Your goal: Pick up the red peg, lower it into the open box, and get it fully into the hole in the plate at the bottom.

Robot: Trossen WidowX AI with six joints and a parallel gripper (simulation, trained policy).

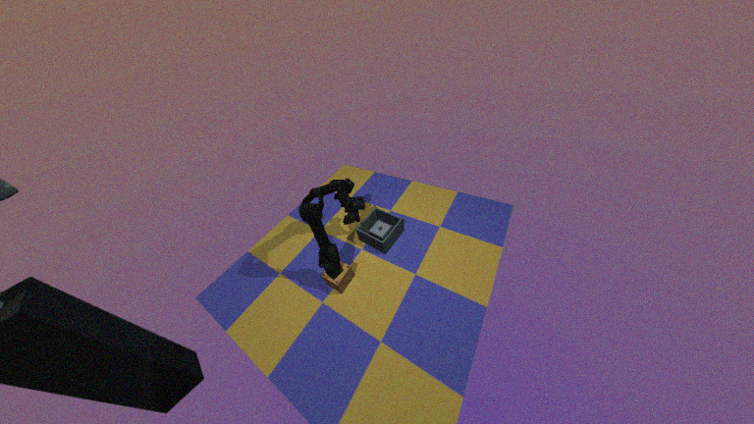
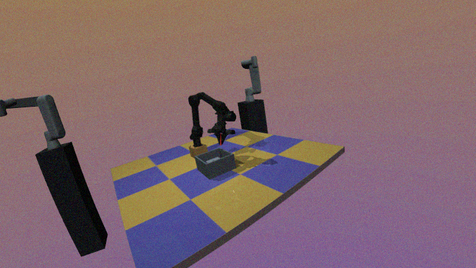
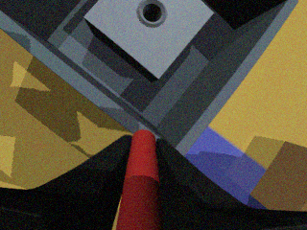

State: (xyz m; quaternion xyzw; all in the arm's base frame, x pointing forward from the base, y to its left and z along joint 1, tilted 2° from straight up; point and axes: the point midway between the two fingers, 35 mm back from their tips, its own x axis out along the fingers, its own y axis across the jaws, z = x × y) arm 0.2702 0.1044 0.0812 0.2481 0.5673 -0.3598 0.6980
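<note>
My gripper tip is now 10 mm to the right of the red peg and 30 mm below it. From my gripper tip the other things lie so: dark box: 70 mm ahead, 80 mm to the right, 100 mm below; then pale plate: 70 mm ahead, 80 mm to the right, 80 mm below.
</note>
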